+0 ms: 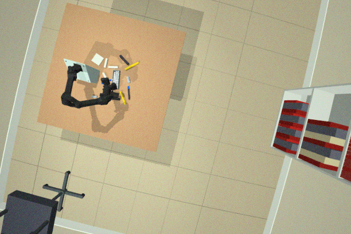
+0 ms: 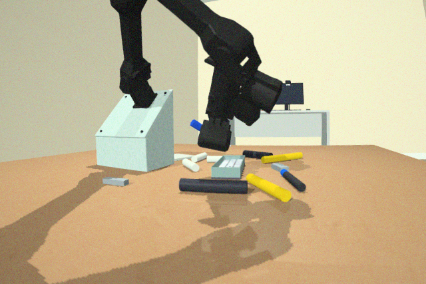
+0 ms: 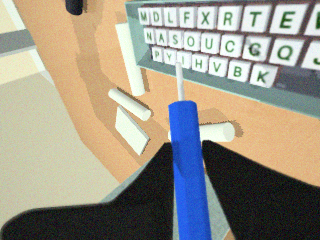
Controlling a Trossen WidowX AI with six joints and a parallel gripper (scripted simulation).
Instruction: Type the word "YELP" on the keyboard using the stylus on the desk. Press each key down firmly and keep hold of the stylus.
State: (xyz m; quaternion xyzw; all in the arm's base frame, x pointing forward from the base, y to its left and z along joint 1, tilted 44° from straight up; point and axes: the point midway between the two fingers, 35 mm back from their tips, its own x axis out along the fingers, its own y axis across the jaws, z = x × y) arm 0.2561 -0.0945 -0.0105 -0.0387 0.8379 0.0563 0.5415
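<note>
My gripper tip is now 1 cm short of the blue stylus, 1 cm to the right of it and 1 cm above it. Also, from my gripper tip: grey block: 14 cm behind, 20 cm to the right, 9 cm below; then blue-banded marker: 18 cm ahead, 3 cm to the right, 8 cm below; then yellow rod: 15 cm ahead, 22 cm to the left, 8 cm below.
</note>
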